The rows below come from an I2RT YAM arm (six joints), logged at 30 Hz.
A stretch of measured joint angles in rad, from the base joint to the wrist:
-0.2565, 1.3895, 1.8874, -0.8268, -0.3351, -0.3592
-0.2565, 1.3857, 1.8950, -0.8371, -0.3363, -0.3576
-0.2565, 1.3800, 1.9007, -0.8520, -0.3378, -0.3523
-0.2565, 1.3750, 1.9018, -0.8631, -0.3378, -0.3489
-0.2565, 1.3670, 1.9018, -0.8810, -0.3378, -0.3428
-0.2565, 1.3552, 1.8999, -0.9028, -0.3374, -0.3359
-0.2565, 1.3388, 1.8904, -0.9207, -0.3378, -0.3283
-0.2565, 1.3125, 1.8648, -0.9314, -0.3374, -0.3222
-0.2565, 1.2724, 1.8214, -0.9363, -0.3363, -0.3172
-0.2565, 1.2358, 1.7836, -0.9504, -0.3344, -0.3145
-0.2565, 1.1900, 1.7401, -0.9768, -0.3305, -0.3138
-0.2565, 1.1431, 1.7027, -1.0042, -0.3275, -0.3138
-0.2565, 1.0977, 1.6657, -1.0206, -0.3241, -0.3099
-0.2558, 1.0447, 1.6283, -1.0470, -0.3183, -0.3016
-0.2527, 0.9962, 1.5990, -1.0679, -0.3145, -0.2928
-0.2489, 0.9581, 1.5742, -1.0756, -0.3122, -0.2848
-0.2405, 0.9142, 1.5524, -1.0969, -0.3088, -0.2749
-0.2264, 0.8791, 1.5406, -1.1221, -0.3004, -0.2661
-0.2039, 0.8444, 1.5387, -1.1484, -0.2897, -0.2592
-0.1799, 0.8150, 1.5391, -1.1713, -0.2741, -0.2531
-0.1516, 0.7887, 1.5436, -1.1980, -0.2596, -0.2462
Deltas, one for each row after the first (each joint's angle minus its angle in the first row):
0.0000, -0.0038, 0.0076, -0.0103, -0.0012, 0.0016
0.0000, -0.0095, 0.0133, -0.0252, -0.0027, 0.0069
0.0000, -0.0145, 0.0144, -0.0363, -0.0027, 0.0103
0.0000, -0.0225, 0.0144, -0.0542, -0.0027, 0.0164
0.0000, -0.0343, 0.0125, -0.0760, -0.0023, 0.0233
0.0000, -0.0507, 0.0030, -0.0939, -0.0027, 0.0309
0.0000, -0.0770, -0.0226, -0.1046, -0.0023, 0.0370
0.0000, -0.1171, -0.0660, -0.1095, -0.0012, 0.0420
0.0000, -0.1537, -0.1038, -0.1236, 0.0007, 0.0447
0.0000, -0.1995, -0.1473, -0.1500, 0.0046, 0.0454
0.0000, -0.2464, -0.1847, -0.1774, 0.0076, 0.0454
0.0000, -0.2918, -0.2217, -0.1938, 0.0110, 0.0493
0.0007, -0.3448, -0.2591, -0.2202, 0.0168, 0.0576
0.0038, -0.3933, -0.2884, -0.2411, 0.0206, 0.0664
0.0076, -0.4314, -0.3132, -0.2488, 0.0229, 0.0744
0.0160, -0.4753, -0.3350, -0.2701, 0.0263, 0.0843
0.0301, -0.5104, -0.3468, -0.2953, 0.0347, 0.0931
0.0526, -0.5451, -0.3487, -0.3216, 0.0454, 0.1000
0.0766, -0.5745, -0.3483, -0.3445, 0.0610, 0.1061
0.1049, -0.6008, -0.3438, -0.3712, 0.0755, 0.1130

